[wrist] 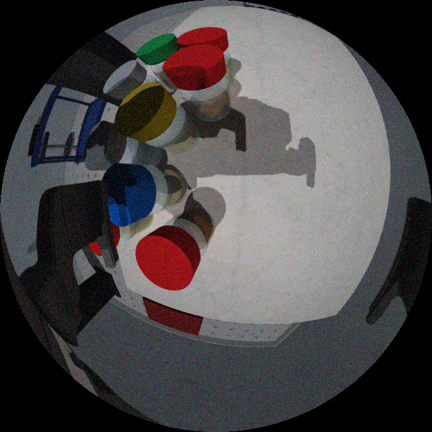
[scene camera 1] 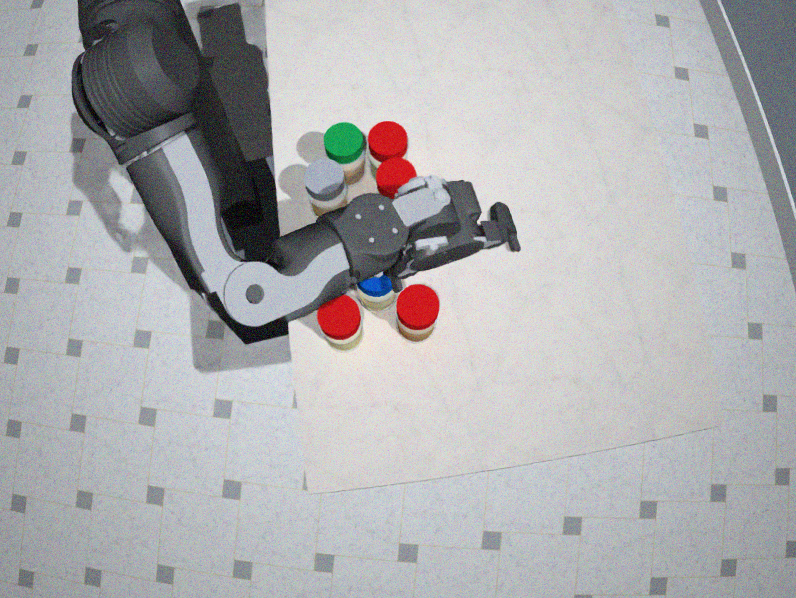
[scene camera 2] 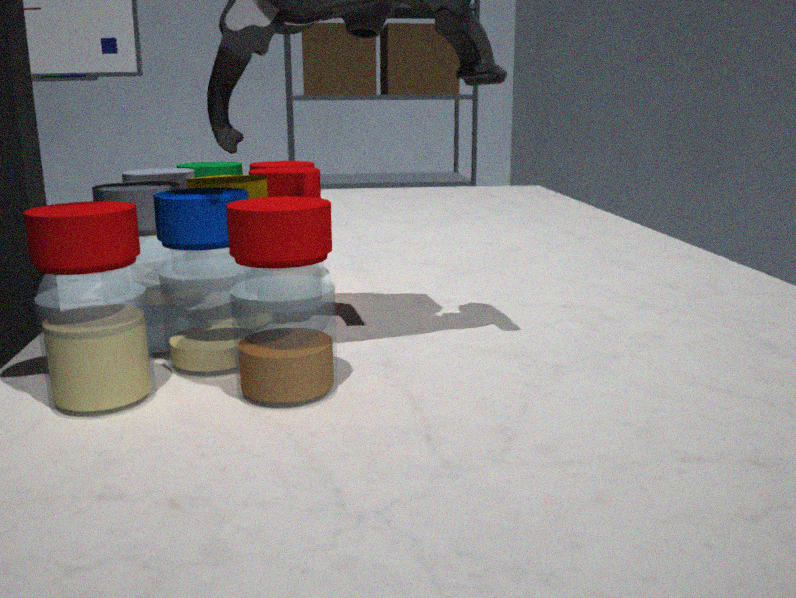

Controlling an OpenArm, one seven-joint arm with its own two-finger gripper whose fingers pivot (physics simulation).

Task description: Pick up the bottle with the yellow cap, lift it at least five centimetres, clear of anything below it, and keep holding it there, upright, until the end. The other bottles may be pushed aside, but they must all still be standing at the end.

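Observation:
The yellow-capped bottle [scene camera 2: 256, 187] [wrist: 159, 111] stands upright among the other bottles. It is hidden beneath the arm in scene camera 1, and partly behind the blue-capped bottle [scene camera 1: 375, 287] [scene camera 2: 200, 218] [wrist: 134, 192] in scene camera 2. My gripper [scene camera 1: 455, 265] [scene camera 2: 360, 109] [wrist: 227, 253] is open and empty, its fingers wide apart above the height of the caps. One finger is near the blue cap and the front red-capped bottle [scene camera 1: 417, 307] [scene camera 2: 279, 231] [wrist: 167, 257]; the other is out over the table to the right. The yellow cap is not between the fingers.
Behind stand a green-capped bottle [scene camera 1: 343, 140] [wrist: 159, 49], two red-capped bottles [scene camera 1: 387, 139] [scene camera 1: 395, 175] and a light grey-capped bottle [scene camera 1: 324, 178]. A dark grey-capped bottle [scene camera 2: 128, 202] [wrist: 106, 145] is beside the yellow one. Another red-capped bottle [scene camera 1: 339, 316] [scene camera 2: 83, 234] stands at the front left.

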